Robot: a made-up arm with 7 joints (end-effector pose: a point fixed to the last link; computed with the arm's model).
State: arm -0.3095 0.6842 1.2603 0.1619 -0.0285 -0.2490 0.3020
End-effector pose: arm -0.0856 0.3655 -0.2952 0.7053 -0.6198 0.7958
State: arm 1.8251 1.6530 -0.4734 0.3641 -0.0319 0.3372 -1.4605
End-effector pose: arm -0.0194 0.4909 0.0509 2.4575 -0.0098 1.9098
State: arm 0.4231 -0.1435 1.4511 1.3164 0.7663 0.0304 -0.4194
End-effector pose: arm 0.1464 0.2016 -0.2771 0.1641 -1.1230 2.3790
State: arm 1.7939 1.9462 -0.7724 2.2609 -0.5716 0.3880 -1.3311
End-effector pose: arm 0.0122 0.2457 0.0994 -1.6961 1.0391 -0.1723
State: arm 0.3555 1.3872 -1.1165 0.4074 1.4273 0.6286 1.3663
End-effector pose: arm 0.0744 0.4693 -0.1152 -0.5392 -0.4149 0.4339
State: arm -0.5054 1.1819 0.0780 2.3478 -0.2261 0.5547 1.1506
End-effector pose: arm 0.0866 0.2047 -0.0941 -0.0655 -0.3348 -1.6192
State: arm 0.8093 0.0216 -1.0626 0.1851 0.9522 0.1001 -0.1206
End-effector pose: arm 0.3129 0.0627 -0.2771 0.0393 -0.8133 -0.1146
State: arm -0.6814 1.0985 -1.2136 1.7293 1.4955 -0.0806 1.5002
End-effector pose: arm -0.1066 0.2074 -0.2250 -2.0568 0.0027 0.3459
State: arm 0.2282 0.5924 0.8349 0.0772 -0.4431 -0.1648 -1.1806
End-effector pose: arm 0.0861 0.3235 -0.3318 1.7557 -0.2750 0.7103
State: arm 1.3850 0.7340 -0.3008 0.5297 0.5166 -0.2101 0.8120
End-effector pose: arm 0.3215 0.3279 0.0234 0.0002 -2.0237 -0.4865
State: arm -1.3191 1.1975 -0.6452 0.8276 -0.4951 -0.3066 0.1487
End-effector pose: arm -0.1720 0.3933 -0.1479 -0.5207 0.7581 -1.6609
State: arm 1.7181 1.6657 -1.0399 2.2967 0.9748 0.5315 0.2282
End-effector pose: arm 0.0862 0.2270 0.0781 0.4242 -1.6385 -1.0316
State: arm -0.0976 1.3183 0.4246 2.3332 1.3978 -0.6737 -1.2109
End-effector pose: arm 0.1135 0.2211 0.0054 -0.2931 -2.2469 1.0396
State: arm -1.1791 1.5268 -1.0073 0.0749 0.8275 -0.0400 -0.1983
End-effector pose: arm -0.0244 0.4998 -0.0175 1.3213 0.9266 -1.1590
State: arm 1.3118 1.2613 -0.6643 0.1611 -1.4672 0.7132 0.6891
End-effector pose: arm 0.1441 0.4740 -0.0159 1.2922 0.7730 -0.0352
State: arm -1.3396 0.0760 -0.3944 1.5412 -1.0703 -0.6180 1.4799
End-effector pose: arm -0.2157 0.0350 -0.2126 -1.7909 0.0671 -1.6641
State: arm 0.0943 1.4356 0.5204 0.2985 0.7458 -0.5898 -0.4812
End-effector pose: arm 0.0463 0.4933 -0.0266 1.7916 -1.6355 0.9802
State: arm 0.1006 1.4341 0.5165 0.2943 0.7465 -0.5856 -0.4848
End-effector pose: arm 0.0461 0.4933 -0.0275 1.7918 -1.6269 0.9922
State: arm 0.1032 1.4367 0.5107 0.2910 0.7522 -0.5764 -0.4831
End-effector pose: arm 0.0457 0.4935 -0.0269 1.7882 -1.6171 0.9981
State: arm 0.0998 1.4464 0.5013 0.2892 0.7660 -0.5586 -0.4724
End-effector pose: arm 0.0453 0.4938 -0.0236 1.7783 -1.6053 0.9930
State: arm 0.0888 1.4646 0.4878 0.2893 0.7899 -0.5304 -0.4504
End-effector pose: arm 0.0447 0.4942 -0.0172 1.7599 -1.5912 0.9749
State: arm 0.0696 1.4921 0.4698 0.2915 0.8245 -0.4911 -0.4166
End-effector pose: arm 0.0444 0.4945 -0.0073 1.7322 -1.5747 0.9430
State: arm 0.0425 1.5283 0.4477 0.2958 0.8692 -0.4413 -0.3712
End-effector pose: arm 0.0446 0.4943 0.0059 1.6937 -1.5558 0.8982
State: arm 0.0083 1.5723 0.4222 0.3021 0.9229 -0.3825 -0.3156
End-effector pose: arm 0.0461 0.4934 0.0218 1.6443 -1.5349 0.8424
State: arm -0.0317 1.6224 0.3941 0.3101 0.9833 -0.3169 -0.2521
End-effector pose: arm 0.0494 0.4915 0.0397 1.5847 -1.5115 0.7781
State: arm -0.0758 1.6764 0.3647 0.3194 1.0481 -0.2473 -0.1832
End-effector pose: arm 0.0547 0.4883 0.0584 1.5159 -1.4860 0.7086
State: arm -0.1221 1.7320 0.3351 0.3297 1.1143 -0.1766 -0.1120
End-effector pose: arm 0.0620 0.4838 0.0769 1.4408 -1.4581 0.6368
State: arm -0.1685 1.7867 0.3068 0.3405 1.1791 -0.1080 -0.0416
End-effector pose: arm 0.0711 0.4782 0.0941 1.3626 -1.4286 0.5666
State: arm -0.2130 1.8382 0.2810 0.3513 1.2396 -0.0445 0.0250
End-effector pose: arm 0.0814 0.4719 0.1092 1.2853 -1.3986 0.5006
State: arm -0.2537 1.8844 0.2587 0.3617 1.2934 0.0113 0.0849
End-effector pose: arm 0.0919 0.4654 0.1217 1.2132 -1.3696 0.4414
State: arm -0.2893 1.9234 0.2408 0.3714 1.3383 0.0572 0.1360
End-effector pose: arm 0.1019 0.4593 0.1313 1.1498 -1.3432 0.3905
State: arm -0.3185 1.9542 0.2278 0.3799 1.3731 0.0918 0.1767
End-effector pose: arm 0.1105 0.4541 0.1382 1.0984 -1.3217 0.3488
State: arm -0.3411 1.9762 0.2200 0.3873 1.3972 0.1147 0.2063
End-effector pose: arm 0.1174 0.4500 0.1426 1.0603 -1.3060 0.3161
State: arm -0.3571 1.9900 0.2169 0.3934 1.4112 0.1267 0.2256
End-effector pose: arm 0.1223 0.4472 0.1449 1.0354 -1.2968 0.2916
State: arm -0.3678 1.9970 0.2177 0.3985 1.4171 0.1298 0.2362
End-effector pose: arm 0.1255 0.4455 0.1458 1.0216 -1.2934 0.2738
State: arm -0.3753 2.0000 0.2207 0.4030 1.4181 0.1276 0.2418
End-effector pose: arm 0.1277 0.4446 0.1458 1.0145 -1.2934 0.2597
